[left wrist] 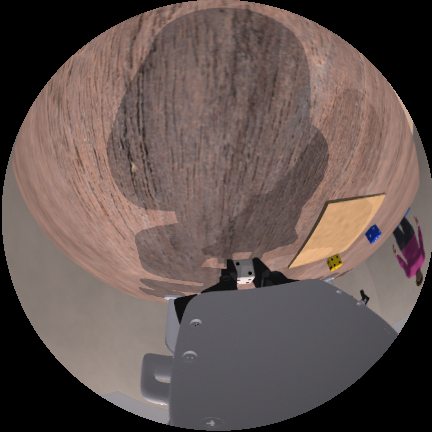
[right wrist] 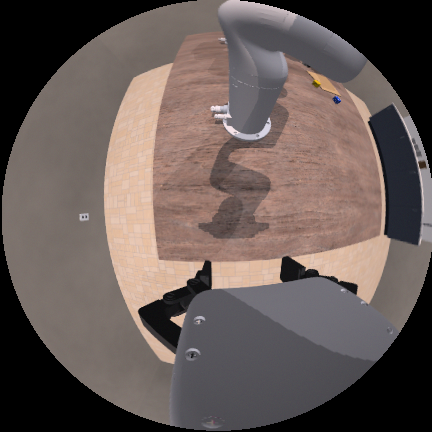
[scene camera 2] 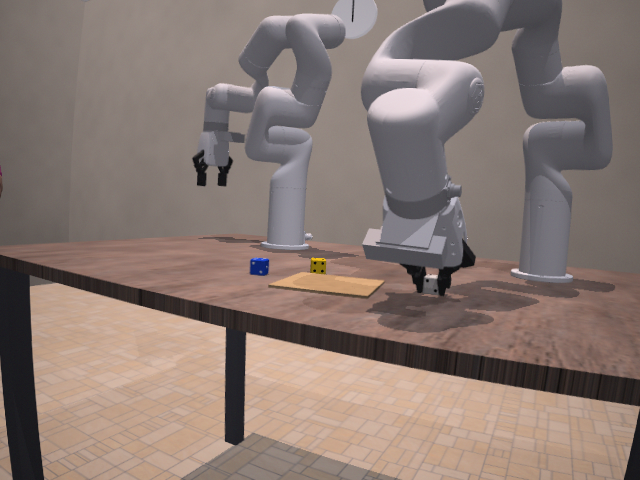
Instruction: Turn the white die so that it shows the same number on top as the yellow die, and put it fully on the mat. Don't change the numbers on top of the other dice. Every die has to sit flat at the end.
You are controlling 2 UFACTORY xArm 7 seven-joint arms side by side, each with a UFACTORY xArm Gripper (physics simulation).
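The white die is between the fingers of my left gripper, which is shut on it at table level, right of the mat. Its front face shows two pips; its top shows several small pips in the left wrist view. The tan mat lies flat. The yellow die sits flat behind it, four pips on its front; its top is hard to read. The blue die sits flat left of the mat. My right gripper is open, raised and empty.
The wooden table bears both arm bases. The right arm's base stands behind the dice. The left arm's base stands at the right. A person shows at the right edge of the left wrist view.
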